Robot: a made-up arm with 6 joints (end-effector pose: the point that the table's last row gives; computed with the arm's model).
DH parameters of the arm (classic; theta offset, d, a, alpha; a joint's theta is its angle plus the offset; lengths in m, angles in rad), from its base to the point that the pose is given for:
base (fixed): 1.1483 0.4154 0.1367 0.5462
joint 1: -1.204 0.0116 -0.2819 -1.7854
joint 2: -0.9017 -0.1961 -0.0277 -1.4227
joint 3: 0 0.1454 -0.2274 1.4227
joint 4: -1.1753 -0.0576 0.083 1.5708
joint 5: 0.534 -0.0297 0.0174 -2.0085
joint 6: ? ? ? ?
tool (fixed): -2.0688 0.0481 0 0
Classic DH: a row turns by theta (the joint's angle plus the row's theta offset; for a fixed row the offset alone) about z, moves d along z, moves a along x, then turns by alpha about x.
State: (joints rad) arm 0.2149 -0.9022 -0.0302 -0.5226 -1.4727 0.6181
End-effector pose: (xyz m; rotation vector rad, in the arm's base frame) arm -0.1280 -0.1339 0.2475 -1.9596 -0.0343 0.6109
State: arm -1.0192 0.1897 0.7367 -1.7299 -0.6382 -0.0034
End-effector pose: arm -0.2892 0.4859 0.4394 -0.9322 1.9172 -2.0565
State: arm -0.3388 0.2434 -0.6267 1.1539 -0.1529 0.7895
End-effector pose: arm -0.3496 -0.0846 0.4736 0.3894 -1.2842 -1.0861
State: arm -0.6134 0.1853 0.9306 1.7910 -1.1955 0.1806
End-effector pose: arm -0.3187 0.2658 0.4091 1.3640 1.1619 1.8859
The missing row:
joint 6: -1.3252 -0.0458 -0.0065 1.0917
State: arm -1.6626 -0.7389 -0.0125 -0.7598 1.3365 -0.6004
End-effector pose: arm -0.2428 0.4282 0.4362 -0.3323 -0.1849 1.4825
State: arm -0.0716 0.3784 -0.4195 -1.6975 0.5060 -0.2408
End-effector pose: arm -0.4803 -0.2276 0.4652 -1.2811 1.2404 -1.5858
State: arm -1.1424 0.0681 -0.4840 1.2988 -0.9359 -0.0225
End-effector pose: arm -0.3826 0.2366 0.5118 -0.1597 -2.4372 -1.2797
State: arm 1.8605 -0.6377 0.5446 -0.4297 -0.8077 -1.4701
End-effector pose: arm 0.2004 -0.0072 0.1073 -0.0972 0.5908 0.2888
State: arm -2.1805 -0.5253 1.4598 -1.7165 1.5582 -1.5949
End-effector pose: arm 0.2483 0.3101 0.2498 -1.3811 0.2212 -0.4889
